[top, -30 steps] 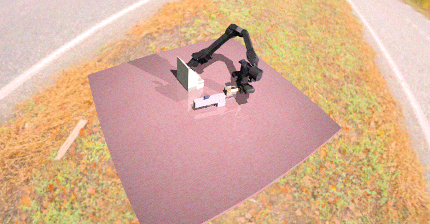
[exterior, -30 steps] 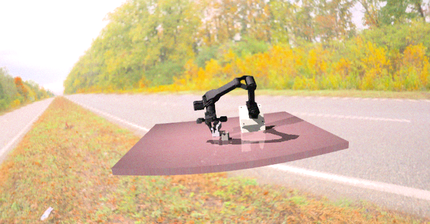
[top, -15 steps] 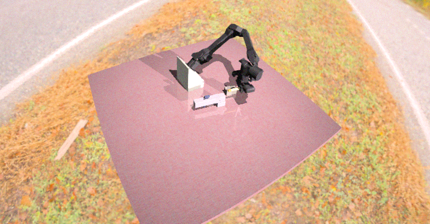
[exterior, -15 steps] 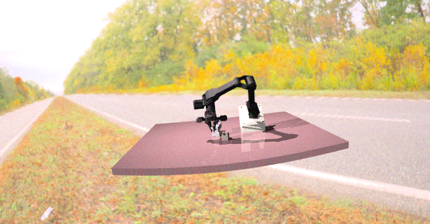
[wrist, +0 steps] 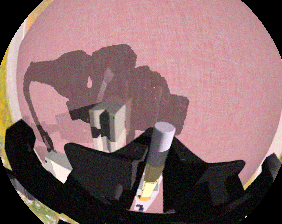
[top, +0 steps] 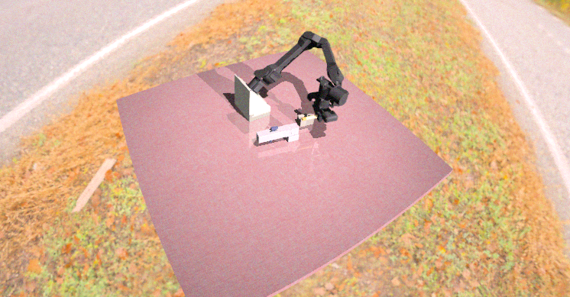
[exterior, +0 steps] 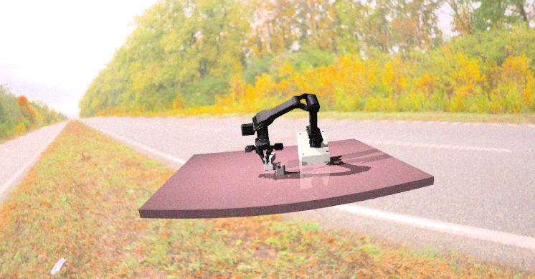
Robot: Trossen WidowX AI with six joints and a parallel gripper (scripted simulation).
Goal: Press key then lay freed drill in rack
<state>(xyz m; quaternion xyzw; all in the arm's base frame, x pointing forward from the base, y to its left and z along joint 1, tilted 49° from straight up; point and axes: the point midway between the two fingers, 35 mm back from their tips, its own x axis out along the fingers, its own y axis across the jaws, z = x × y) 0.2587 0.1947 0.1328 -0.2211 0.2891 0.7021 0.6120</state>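
My gripper tip is 40 mm to the left of the drill and 30 mm below it. Round my gripper tip: light grey block: 200 mm to the right, 20 mm below; grey rack: 70 mm behind, 40 mm below, 30 mm to the right; blue key: 220 mm to the right, 10 mm below.
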